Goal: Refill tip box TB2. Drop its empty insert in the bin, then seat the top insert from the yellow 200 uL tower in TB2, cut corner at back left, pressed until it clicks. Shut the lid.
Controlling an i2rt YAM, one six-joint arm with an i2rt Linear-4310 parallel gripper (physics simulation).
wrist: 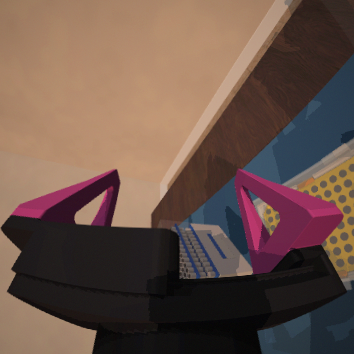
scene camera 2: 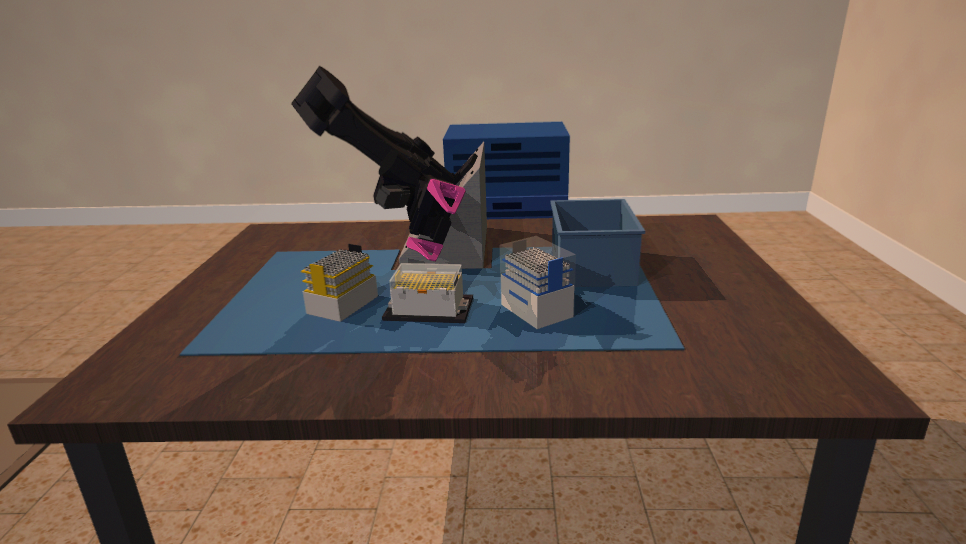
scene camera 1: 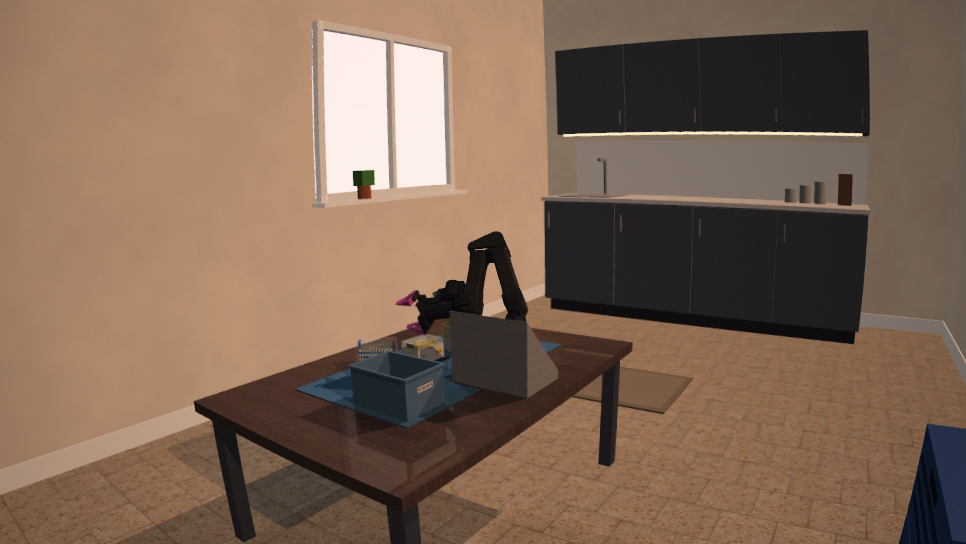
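My gripper (scene camera 1: 410,313) (scene camera 2: 442,228) (wrist: 176,175) is open and empty, tilted sideways above and behind the tip box. The white tip box (scene camera 2: 425,302) (scene camera 1: 424,347) stands on a black base. Its yellow insert (scene camera 2: 424,281) (wrist: 341,200) shows rows of grey holes. Clear lid plastic rises around the insert; I cannot tell whether the lid is shut. The yellow tower (scene camera 2: 339,283) stands left of the box in scene camera 2, with stacked inserts full of tips. The blue-grey bin (scene camera 2: 600,251) (scene camera 1: 378,389) stands at the back right there. The cut corner is too small to tell.
A blue-marked tower (scene camera 2: 538,290) (scene camera 1: 376,349) (wrist: 202,252) under a clear cover stands between box and bin. A grey wedge-shaped panel (scene camera 1: 490,354) (scene camera 2: 473,233) stands behind the tip box. A blue mat (scene camera 2: 250,324) lies on the wooden table (scene camera 2: 419,391).
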